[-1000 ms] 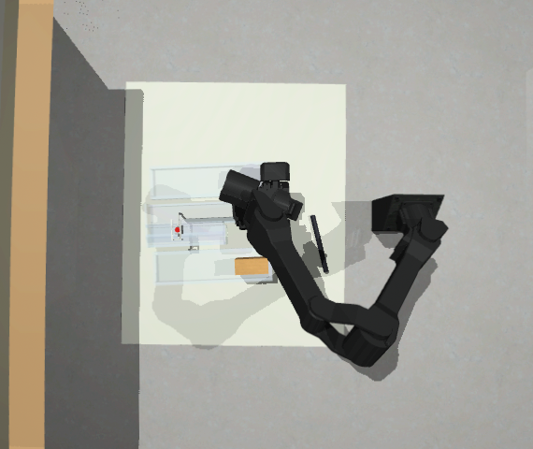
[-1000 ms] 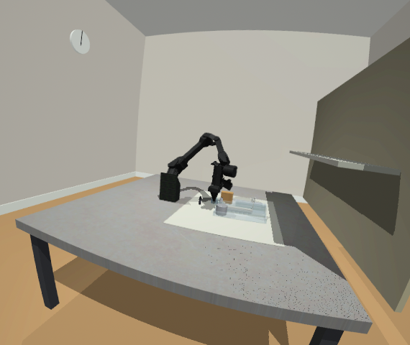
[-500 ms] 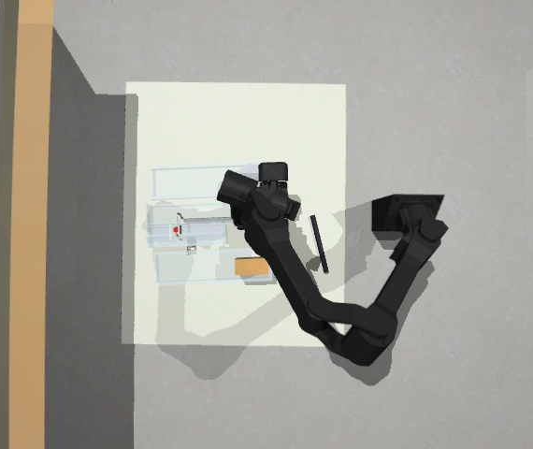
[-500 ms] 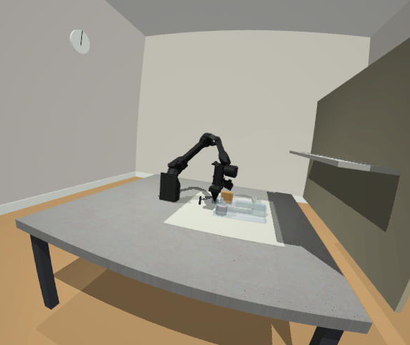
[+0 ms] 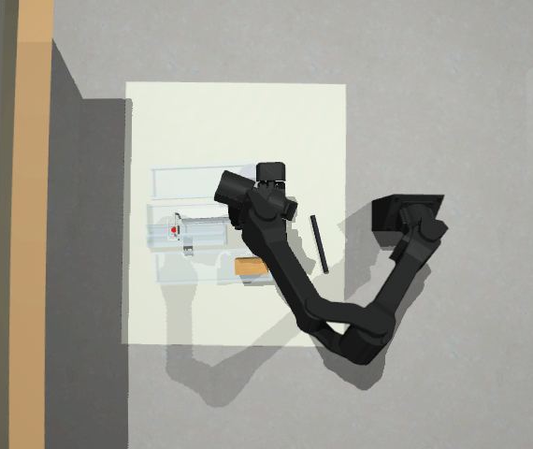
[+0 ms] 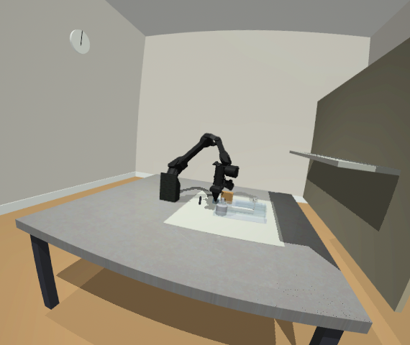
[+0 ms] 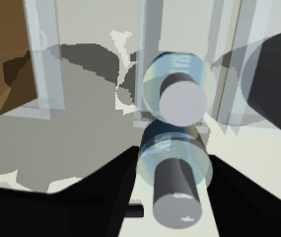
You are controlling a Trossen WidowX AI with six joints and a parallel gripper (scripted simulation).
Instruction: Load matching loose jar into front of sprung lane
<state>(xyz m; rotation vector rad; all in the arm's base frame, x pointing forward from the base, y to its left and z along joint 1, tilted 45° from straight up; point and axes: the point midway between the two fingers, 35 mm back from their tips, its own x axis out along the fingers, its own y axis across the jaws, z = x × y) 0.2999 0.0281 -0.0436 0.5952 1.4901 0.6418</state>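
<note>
Now: the cream mat 9 cm ahead of my gripper tip, 1 cm to the left of it and 5 cm below it. From my gripper tip the other things lie so: brown box: 5 cm ahead, 13 cm to the left, 1 cm below; black rod: 11 cm behind, 8 cm to the left, 4 cm below; white pusher part: 15 cm ahead, 4 cm to the left.
</note>
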